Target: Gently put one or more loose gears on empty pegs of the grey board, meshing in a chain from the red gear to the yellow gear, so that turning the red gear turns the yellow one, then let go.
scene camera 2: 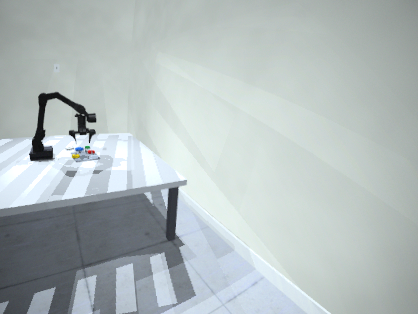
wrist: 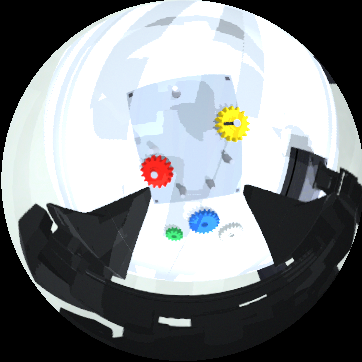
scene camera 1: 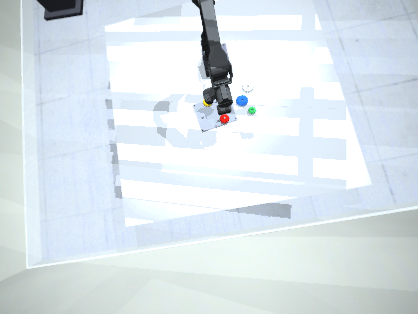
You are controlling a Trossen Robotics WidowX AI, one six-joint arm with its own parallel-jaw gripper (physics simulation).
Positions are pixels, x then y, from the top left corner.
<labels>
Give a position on a red gear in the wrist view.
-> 153,163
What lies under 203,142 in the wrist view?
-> A grey board.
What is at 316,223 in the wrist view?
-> My gripper.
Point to a yellow gear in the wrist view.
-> At 225,119
</labels>
